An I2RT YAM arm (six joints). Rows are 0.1 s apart.
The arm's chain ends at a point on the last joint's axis. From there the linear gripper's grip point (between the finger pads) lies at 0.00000 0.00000 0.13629 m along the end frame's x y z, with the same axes.
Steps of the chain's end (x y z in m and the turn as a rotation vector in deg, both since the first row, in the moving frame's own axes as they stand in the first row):
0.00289, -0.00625, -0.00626, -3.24, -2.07, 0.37
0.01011, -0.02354, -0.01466, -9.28, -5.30, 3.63
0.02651, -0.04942, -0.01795, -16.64, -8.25, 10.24
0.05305, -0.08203, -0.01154, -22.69, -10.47, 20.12
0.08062, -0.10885, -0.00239, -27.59, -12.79, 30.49
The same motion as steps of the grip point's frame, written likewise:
-0.00206, 0.00144, -0.00657, -3.24, -2.07, 0.37
-0.00311, -0.00201, -0.01702, -9.28, -5.30, 3.63
0.00383, -0.01247, -0.02503, -16.64, -8.25, 10.24
0.02019, -0.03509, -0.02417, -22.69, -10.47, 20.12
0.03633, -0.05695, -0.02070, -27.59, -12.79, 30.49

